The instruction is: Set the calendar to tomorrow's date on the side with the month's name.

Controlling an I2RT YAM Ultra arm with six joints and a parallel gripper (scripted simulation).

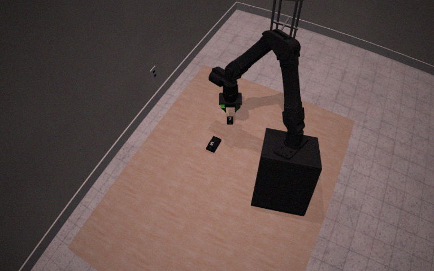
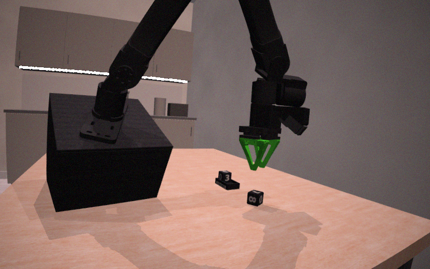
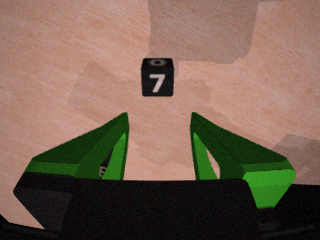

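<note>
Right now my hand is 80 mm above the black cube. The rest, counted from my hand: black tray (160 mm to the left, 90 mm below, 10 mm behind).
</note>
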